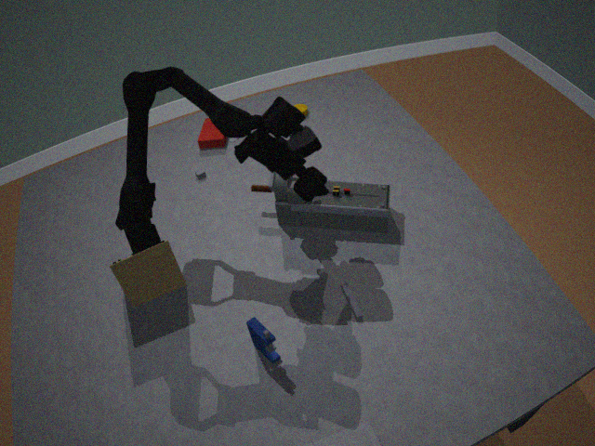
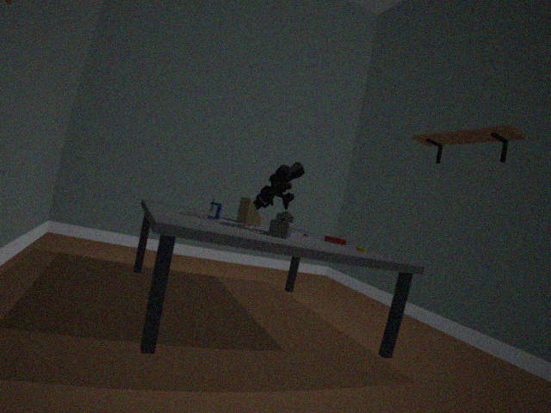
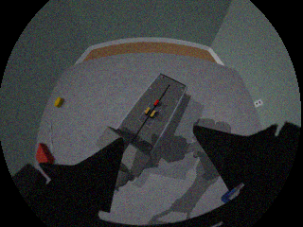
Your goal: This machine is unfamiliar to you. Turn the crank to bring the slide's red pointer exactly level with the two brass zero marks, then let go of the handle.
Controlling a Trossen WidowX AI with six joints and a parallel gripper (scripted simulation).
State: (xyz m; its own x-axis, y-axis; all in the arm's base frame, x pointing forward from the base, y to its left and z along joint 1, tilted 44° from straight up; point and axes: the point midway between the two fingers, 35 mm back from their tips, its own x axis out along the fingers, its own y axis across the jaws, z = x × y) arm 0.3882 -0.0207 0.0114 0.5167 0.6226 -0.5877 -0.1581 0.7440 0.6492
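The brown crank handle lies 100 mm behind my gripper tip, 120 mm to the left of it and 80 mm below it. Round my gripper tip: grey bar (20 mm behind, 230 mm to the right, 130 mm below); blue clamp-like part (230 mm behind, 270 mm to the right, 90 mm below); red pointer (70 mm ahead, 60 mm below).
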